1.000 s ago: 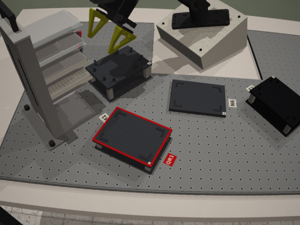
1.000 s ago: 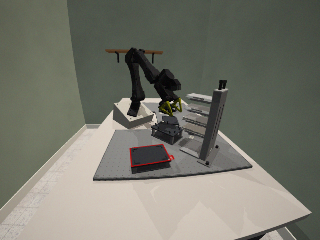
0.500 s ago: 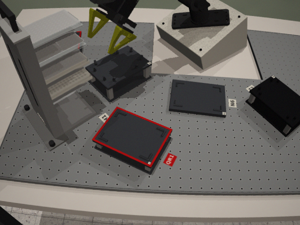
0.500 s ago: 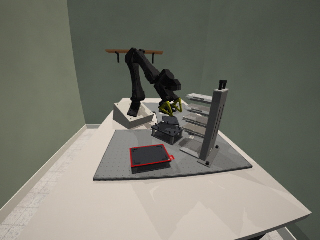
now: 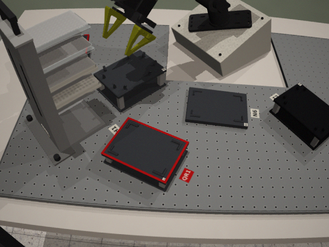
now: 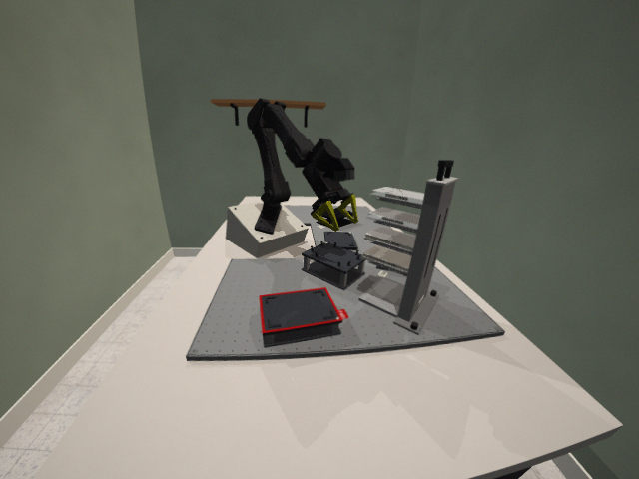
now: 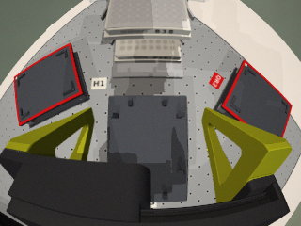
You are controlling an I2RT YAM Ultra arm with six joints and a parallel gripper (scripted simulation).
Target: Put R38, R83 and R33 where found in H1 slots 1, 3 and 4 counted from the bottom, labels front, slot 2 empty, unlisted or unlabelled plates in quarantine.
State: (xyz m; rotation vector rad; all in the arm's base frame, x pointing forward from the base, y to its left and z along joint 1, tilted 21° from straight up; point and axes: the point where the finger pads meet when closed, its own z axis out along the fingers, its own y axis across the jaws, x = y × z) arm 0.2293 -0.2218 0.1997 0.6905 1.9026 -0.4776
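Right now the black regrip nest RG is 2 cm behind my hand, 2 cm to the left of it and 11 cm below it. Round my hand: RG label: 10 cm behind, 9 cm to the left, 17 cm below; translucent plate: 11 cm ahead, 10 cm to the right, 10 cm above; plate hotel H1: 17 cm ahead, 15 cm to the right, 1 cm below.
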